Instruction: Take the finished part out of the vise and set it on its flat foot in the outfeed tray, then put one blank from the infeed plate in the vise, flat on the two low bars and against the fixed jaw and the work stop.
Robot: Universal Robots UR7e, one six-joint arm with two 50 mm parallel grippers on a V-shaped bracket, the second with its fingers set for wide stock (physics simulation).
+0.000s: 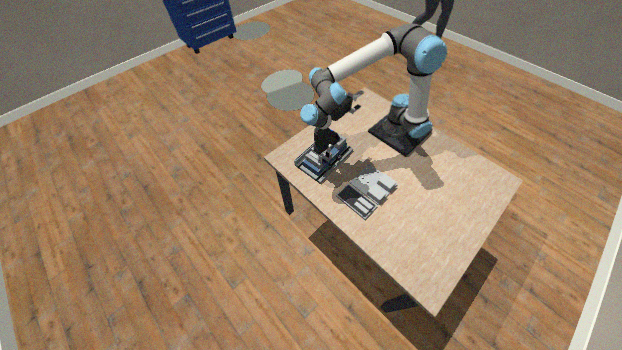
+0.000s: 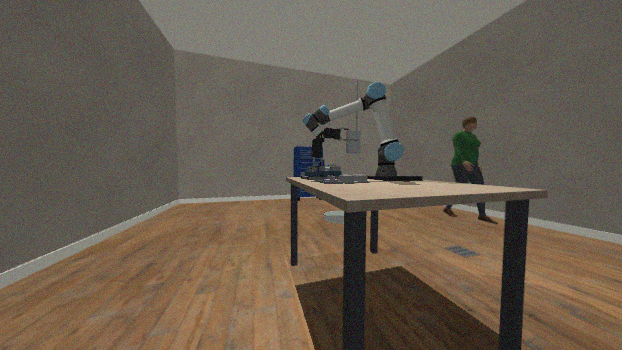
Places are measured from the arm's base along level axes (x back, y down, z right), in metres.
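Where they show: hand, tool point: [image 1: 324, 157] [image 2: 317, 163]; arm's base, link origin: [image 1: 394, 129] [image 2: 386, 176].
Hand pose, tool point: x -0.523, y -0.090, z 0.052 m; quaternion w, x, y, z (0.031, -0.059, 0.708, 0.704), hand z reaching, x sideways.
Note:
Each offset is from my tool point to the top centre of the thing. "spot": to the spot under its first point. Level surfaces: height alone.
The vise {dx +0.056, dy +0.013, dz +0.060 m} [image 1: 311, 165] [image 2: 330, 172], blue and grey, stands near the far left edge of the table. The arm's downward gripper [image 1: 325, 151] [image 2: 318, 162] is low over the vise; its fingertips and anything between them are hidden or too small to tell. The other gripper [image 1: 356, 101] [image 2: 345, 135] points sideways, above the table. The finished part {dx +0.010, dy +0.071, dz -0.299 m} [image 1: 364, 204] shows as light pieces in the dark outfeed tray {spot: dx -0.039, dy +0.100, dz -0.285 m} [image 1: 354, 209]. The infeed plate {dx +0.149, dy +0.104, dz -0.236 m} [image 1: 369, 178], light grey, lies beside the tray and bears light blocks, one blank {dx +0.103, dy +0.068, dz -0.295 m} [image 1: 378, 192] near its right side.
The robot's black base plate [image 1: 392, 142] [image 2: 407, 178] is at the back of the table {dy +0.112 m} [image 1: 450, 220] [image 2: 435, 190]. A blue drawer cabinet [image 1: 207, 22] [image 2: 303, 162] stands behind. A person in a green top [image 2: 466, 150] is beyond the table at the right.

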